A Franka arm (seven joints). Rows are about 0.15 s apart.
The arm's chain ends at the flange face. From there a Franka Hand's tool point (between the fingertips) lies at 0.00 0.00 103.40 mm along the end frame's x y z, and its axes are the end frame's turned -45 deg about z.
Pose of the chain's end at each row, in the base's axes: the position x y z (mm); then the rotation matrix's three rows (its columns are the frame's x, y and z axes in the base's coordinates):
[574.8 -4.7 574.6], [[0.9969 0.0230 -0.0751], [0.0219 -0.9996 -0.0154], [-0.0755 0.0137 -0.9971]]
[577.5 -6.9 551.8], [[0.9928 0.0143 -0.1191], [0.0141 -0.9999 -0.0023], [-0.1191 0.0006 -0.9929]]
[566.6 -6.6 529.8], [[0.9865 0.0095 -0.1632], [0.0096 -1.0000 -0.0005], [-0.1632 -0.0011 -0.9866]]
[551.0 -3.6 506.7], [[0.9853 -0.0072 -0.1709], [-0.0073 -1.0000 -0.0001], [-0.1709 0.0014 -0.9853]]
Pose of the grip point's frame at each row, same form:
[567.0 -6.3 471.5], [[0.6887 0.7212 -0.0751], [0.7223 -0.6913 -0.0154], [-0.0631 -0.0437 -0.9971]]
[565.2 -7.1 449.1], [[0.6919 0.7121 -0.1191], [0.7170 -0.6971 -0.0023], [-0.0846 -0.0838 -0.9929]]
[549.7 -6.7 427.8], [[0.6908 0.7043 -0.1632], [0.7139 -0.7003 -0.0005], [-0.1146 -0.1162 -0.9866]]
[533.3 -3.6 404.8], [[0.7018 0.6916 -0.1709], [0.7019 -0.7123 -0.0001], [-0.1218 -0.1199 -0.9853]]

